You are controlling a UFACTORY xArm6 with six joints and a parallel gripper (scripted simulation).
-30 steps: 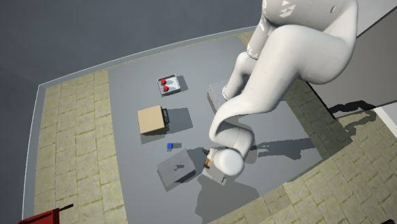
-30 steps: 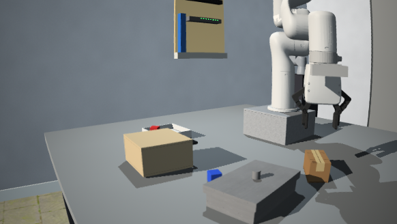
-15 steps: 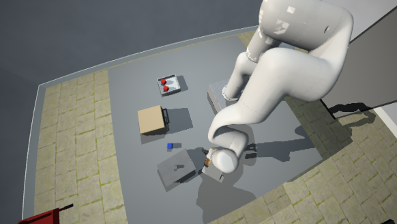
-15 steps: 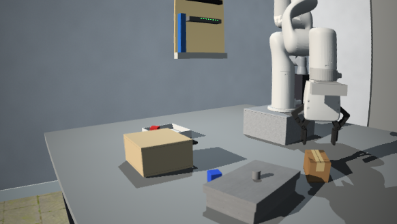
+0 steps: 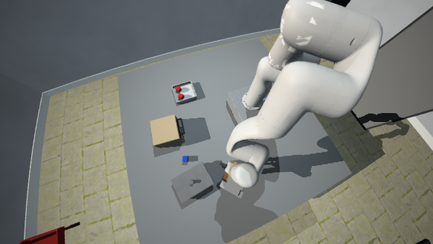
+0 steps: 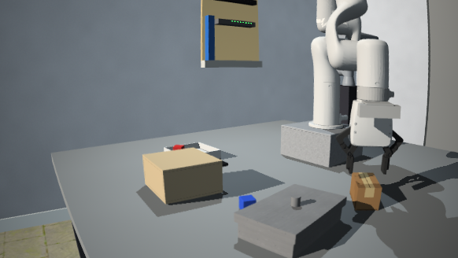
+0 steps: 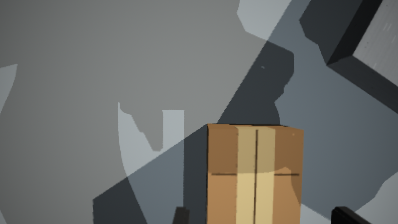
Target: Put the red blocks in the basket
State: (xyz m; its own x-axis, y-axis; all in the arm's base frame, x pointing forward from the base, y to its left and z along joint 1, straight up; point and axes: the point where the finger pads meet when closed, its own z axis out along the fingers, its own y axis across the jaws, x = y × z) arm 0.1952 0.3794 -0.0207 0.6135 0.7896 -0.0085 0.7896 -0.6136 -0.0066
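My gripper is now 50 mm above the cardboard box. From my hand the other things lie so: blue block (250 mm ahead, 110 mm to the right, 70 mm below); then knobbed lid (220 mm ahead, 20 mm to the left, 40 mm below); then green block (10 mm behind, 20 mm to the right, 70 mm below).
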